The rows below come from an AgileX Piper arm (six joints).
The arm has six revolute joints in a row. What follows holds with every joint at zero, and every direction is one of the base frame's. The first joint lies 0.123 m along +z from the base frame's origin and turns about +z. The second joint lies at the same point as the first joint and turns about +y. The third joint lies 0.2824 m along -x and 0.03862 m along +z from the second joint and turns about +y. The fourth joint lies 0.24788 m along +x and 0.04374 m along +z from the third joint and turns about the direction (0.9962, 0, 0.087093). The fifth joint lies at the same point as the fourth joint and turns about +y. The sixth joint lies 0.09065 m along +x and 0.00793 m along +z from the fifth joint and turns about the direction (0.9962, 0, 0.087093). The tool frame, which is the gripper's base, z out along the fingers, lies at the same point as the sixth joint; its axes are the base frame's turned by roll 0, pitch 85.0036 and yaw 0 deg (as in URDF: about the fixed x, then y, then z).
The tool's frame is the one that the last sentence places.
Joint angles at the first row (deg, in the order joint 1, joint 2, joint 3, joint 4, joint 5, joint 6):
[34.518, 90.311, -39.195, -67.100, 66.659, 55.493]
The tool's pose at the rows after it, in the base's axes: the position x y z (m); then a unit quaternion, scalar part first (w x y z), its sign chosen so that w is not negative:
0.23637 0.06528 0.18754 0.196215 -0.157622 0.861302 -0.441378
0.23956 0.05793 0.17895 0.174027 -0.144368 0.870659 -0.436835
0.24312 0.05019 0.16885 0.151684 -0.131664 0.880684 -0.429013
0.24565 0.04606 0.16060 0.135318 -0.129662 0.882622 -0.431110
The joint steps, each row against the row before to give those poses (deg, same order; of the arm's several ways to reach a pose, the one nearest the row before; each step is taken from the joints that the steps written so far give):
[-0.787, 0.969, -0.089, -0.005, 0.001, 0.138]
[-2.293, 1.562, 0.001, 1.271, -1.196, -0.001]
[-2.496, 1.827, -0.001, 1.196, -1.736, 0.029]
[-1.264, 1.845, 0.000, 0.087, -0.561, 0.097]

